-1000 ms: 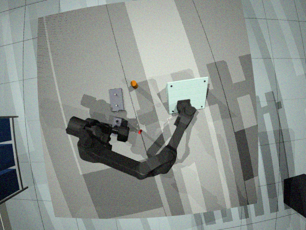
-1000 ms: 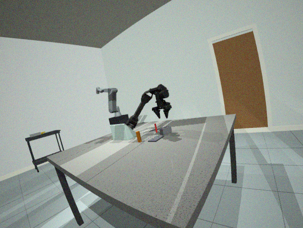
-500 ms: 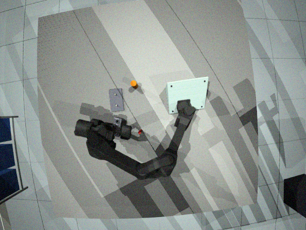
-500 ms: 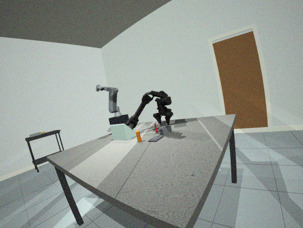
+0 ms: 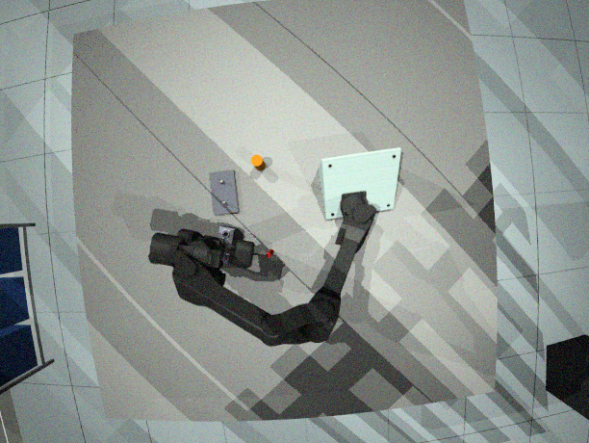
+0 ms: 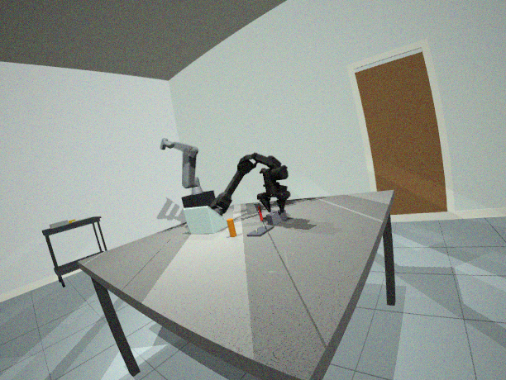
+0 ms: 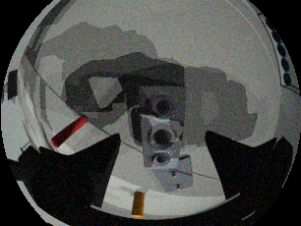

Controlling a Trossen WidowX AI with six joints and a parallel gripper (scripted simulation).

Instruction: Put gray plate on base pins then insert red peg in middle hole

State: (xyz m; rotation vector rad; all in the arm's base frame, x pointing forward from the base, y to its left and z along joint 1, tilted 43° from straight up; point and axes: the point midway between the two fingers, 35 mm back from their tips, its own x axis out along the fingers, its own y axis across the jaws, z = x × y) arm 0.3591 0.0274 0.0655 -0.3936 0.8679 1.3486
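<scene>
Now: the gray plate 10 mm below my gripper tip. From my gripper tip the other things lie so: base 10 mm behind, 140 mm to the right, 40 mm below; then red peg 120 mm behind, 40 mm to the left, 10 mm below; then orange cylinder 120 mm behind, 200 mm to the right, 10 mm below.
</scene>
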